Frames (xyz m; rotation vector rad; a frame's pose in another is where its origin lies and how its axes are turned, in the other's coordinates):
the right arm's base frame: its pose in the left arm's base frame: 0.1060 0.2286 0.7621 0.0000 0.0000 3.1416
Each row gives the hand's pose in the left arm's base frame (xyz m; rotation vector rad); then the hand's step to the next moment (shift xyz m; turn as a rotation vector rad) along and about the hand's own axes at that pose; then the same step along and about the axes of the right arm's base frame.
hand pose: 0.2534 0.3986 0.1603 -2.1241 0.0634 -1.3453
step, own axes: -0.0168 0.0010 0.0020 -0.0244 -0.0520 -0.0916
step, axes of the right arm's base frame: 0.0061 -0.0060 -0.0146 0.1023 -0.0075 0.0342
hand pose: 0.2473 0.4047 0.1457 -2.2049 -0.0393 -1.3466
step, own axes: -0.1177 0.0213 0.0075 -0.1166 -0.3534 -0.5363
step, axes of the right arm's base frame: 0.0461 -0.0151 -0.1096 0.6005 -0.0790 0.2434
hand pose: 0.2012 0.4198 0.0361 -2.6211 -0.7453 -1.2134
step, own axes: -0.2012 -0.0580 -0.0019 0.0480 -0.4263 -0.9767
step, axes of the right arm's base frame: 0.1404 0.0254 -0.1533 0.8424 -0.0531 0.6523
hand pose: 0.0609 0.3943 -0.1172 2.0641 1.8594 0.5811
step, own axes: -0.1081 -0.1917 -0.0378 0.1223 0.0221 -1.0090
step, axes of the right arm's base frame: 0.1937 0.0868 -0.0692 0.4622 -0.0735 0.9025
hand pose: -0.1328 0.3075 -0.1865 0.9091 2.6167 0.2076
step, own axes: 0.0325 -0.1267 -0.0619 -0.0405 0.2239 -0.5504
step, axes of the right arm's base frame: 0.1195 0.0801 0.0158 0.0534 -0.1390 0.5767
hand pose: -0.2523 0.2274 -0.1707 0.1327 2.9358 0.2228
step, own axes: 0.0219 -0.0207 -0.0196 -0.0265 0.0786 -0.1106
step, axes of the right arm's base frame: 0.0268 0.0209 0.0117 -0.0097 -0.0591 0.1246
